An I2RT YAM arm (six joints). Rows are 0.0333 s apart.
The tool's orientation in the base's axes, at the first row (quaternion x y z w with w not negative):
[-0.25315 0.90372 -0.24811 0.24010]
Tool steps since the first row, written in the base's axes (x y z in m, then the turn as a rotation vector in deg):
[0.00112 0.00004 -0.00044 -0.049 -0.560 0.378]
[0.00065 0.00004 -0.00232 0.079 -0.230 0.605]
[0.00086 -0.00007 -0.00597 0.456 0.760 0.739]
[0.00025 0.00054 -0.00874 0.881 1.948 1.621]
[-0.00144 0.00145 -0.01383 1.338 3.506 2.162]
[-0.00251 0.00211 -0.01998 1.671 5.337 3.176]
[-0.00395 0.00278 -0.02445 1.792 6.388 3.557]
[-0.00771 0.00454 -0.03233 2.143 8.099 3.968]
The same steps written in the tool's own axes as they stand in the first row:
[-0.00073 -0.00010 0.00095 0.243 -0.618 -0.132]
[0.00020 0.00113 0.00212 -0.114 -0.544 -0.341]
[0.00123 0.00306 0.00505 -1.011 -0.007 -0.556]
[0.00219 0.00530 0.00662 -2.290 0.236 -1.378]
[0.00452 0.00946 0.00925 -3.701 0.940 -2.044]
[0.00684 0.01382 0.01312 -5.321 1.620 -3.228]
[0.00892 0.01735 0.01550 -6.136 2.149 -3.794]
[0.01318 0.02444 0.01882 -7.515 3.077 -4.470]

